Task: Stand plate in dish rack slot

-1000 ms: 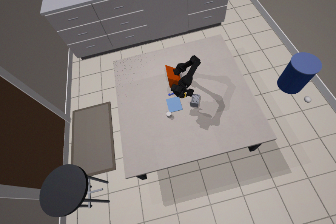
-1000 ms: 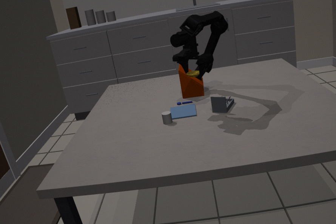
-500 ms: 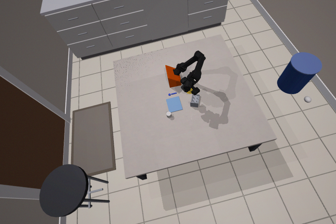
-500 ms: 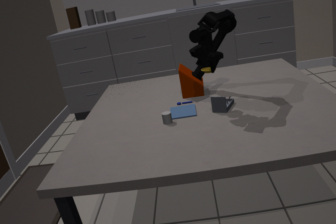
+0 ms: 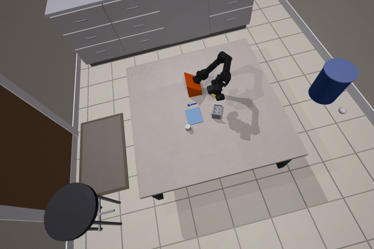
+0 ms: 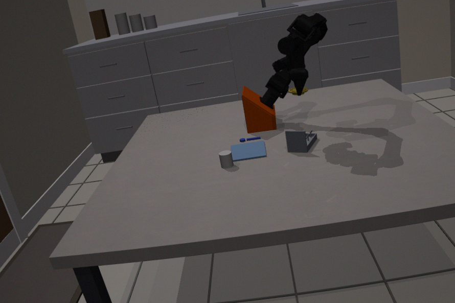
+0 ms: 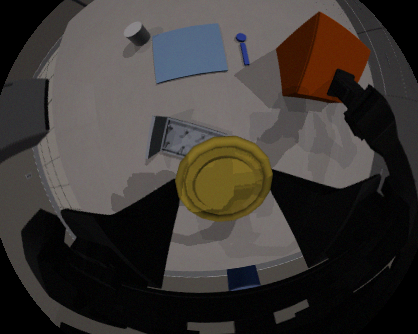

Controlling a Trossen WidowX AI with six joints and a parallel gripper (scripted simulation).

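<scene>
The grey dish rack is 160 mm below my gripper tip, 50 mm ahead of it and 10 mm to the right of it. Round my gripper tip: yellow plate: 10 mm above; blue utensil: 210 mm to the right, 180 mm below, 90 mm behind; light blue flat pad: 210 mm to the right, 180 mm below, 30 mm ahead.
</scene>
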